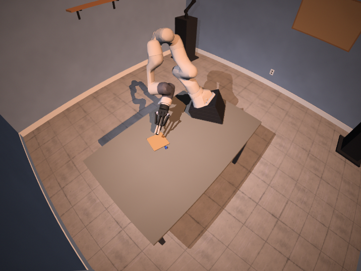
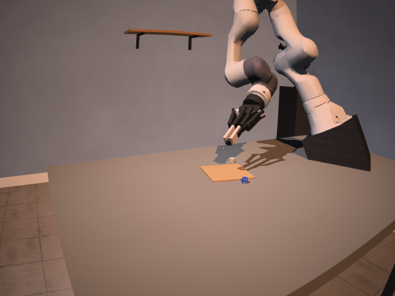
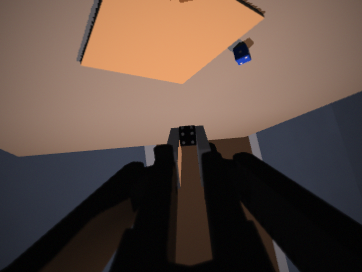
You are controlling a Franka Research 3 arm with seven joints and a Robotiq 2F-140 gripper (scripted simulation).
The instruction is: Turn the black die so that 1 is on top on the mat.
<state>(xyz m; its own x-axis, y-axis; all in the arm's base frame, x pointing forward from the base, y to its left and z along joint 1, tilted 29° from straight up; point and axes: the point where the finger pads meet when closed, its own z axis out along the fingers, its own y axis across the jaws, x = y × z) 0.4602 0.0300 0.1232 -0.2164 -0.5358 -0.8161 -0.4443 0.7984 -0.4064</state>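
My hand is 120 mm above the orange mat and 20 mm short of it. The rest, counted from my hand: black die: 20 mm below, 20 mm ahead, 10 mm to the left; then blue die: 110 mm below, 100 mm to the left, 20 mm ahead; then white die: 110 mm below, 80 mm to the right, 60 mm behind.
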